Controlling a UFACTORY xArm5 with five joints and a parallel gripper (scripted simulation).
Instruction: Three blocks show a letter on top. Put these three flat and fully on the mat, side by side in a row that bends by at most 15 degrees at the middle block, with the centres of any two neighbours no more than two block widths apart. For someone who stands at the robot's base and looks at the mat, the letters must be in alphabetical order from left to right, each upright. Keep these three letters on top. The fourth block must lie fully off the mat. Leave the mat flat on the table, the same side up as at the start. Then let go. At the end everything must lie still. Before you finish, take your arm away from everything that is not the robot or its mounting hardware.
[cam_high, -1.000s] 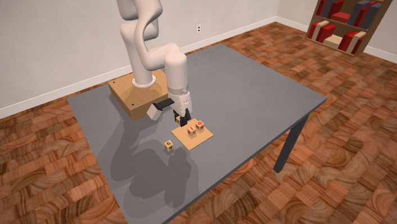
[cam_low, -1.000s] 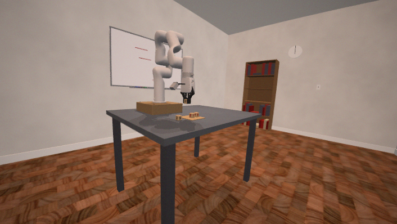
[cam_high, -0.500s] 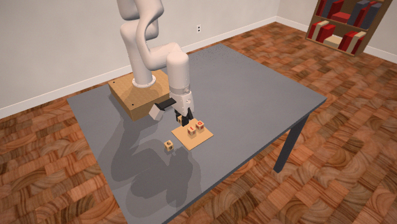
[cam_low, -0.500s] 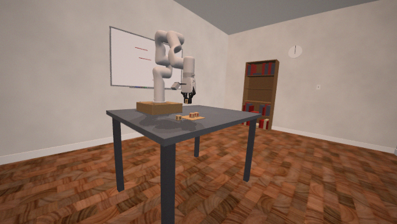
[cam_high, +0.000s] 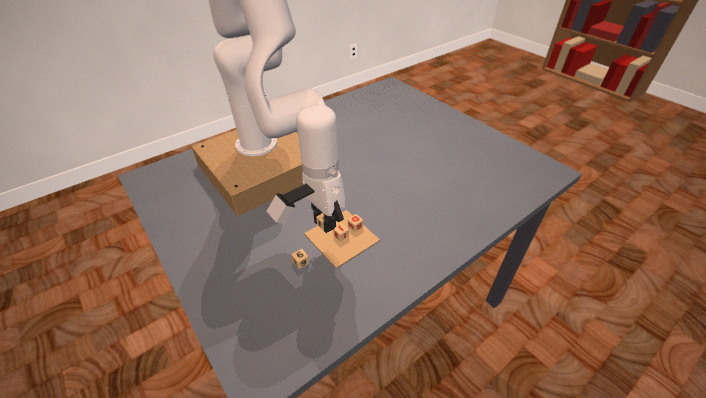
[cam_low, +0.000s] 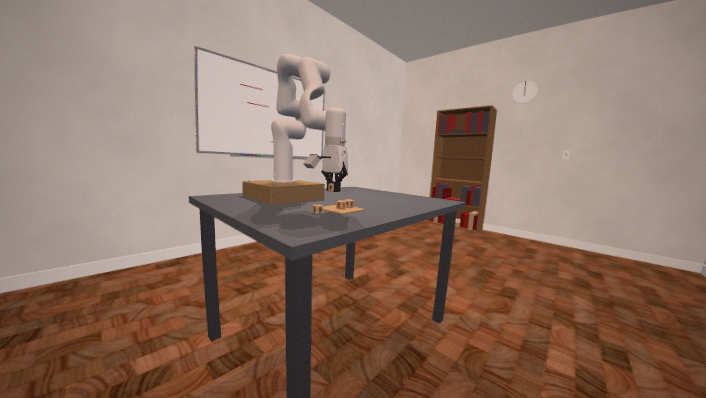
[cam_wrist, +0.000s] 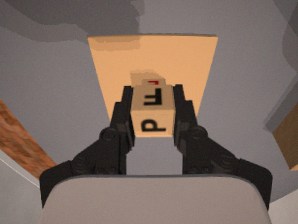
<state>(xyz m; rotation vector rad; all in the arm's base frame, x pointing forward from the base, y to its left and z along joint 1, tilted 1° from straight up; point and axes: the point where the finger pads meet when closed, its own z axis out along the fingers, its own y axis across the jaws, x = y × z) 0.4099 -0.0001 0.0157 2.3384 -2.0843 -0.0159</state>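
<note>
My hand is 50 mm to the right of the tan mat and 90 mm above it. From my hand the other things lie so: wooden block (10 mm behind, 100 mm to the left, 80 mm below).
</note>
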